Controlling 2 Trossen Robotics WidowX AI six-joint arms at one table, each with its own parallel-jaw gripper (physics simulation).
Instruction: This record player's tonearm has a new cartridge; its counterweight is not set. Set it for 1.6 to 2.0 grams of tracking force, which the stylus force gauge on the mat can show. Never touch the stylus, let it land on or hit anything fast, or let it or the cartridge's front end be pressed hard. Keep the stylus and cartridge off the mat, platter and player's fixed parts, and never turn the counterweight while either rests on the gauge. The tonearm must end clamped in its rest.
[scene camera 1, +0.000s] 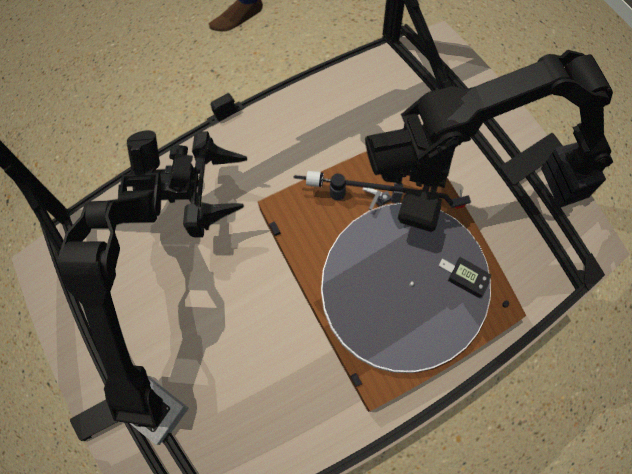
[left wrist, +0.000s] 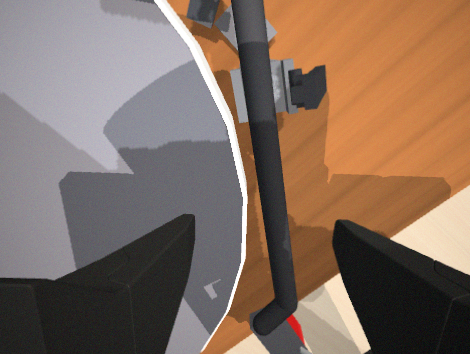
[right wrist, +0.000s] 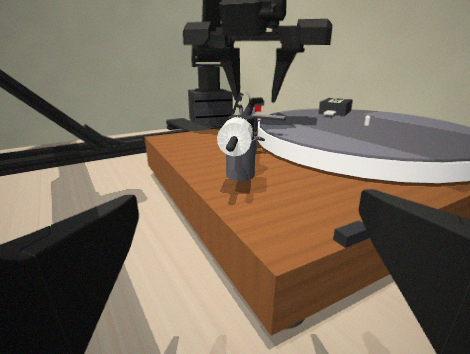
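Pixels of known places: left gripper, fingertip midpoint: (scene camera 1: 424, 194) (left wrist: 264, 228) (right wrist: 254, 101); right gripper, fingertip midpoint: (scene camera 1: 245, 181) (right wrist: 249, 203); left arm's base at its link origin: (scene camera 1: 581, 163) (right wrist: 209, 90); right arm's base at its link origin: (scene camera 1: 148, 409).
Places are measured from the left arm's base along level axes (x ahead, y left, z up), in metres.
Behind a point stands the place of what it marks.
The tonearm (scene camera 1: 367, 184) {z 0.019, x 0.475, y -0.066 m} (left wrist: 270, 165) {z 0.019, x 0.404, y -0.035 m} lies along the platter's edge, over the grey rest (left wrist: 241, 95) {z 0.016, x 0.428, y -0.039 m}. A dark clip (left wrist: 310, 87) {z 0.034, x 0.422, y -0.055 m} stands beside the tube, not across it. The white counterweight (scene camera 1: 313, 178) {z 0.027, x 0.560, y -0.099 m} (right wrist: 235, 136) {z 0.018, x 0.570, y -0.108 m} is at its rear end. The headshell (scene camera 1: 460, 201) {z 0.014, x 0.323, y 0.008 m} with red cartridge part (left wrist: 296, 328) {z 0.002, x 0.318, y 0.001 m} is at the other end, off the platter. The stylus is too small to make out. The gauge (scene camera 1: 469, 276) {z 0.012, x 0.358, y 0.141 m} (right wrist: 336, 107) {z 0.005, x 0.382, y 0.121 m} lies on the mat, reading about 0.00. My left gripper (left wrist: 264, 228) {z 0.019, x 0.385, y -0.020 m} (right wrist: 254, 101) {z 0.019, x 0.385, y -0.020 m} is open and empty above the tube near the headshell. My right gripper (scene camera 1: 243, 182) {z 0.018, x 0.672, y -0.135 m} (right wrist: 249, 203) {z 0.018, x 0.672, y -0.135 m} is open, left of the player.
The wooden plinth (scene camera 1: 301, 244) {z -0.034, x 0.609, y -0.014 m} (right wrist: 240, 210) {z -0.034, x 0.588, y -0.110 m} carries the platter with its grey mat (scene camera 1: 367, 316) {z -0.008, x 0.543, y 0.145 m} and a small spindle (scene camera 1: 411, 283) {z 0.004, x 0.458, y 0.117 m} (right wrist: 367, 120) {z -0.001, x 0.459, y 0.115 m}. The dark pivot post (scene camera 1: 337, 186) {z 0.021, x 0.525, y -0.076 m} (right wrist: 240, 165) {z -0.019, x 0.534, y -0.092 m} stands beside the counterweight. A black frame surrounds the table.
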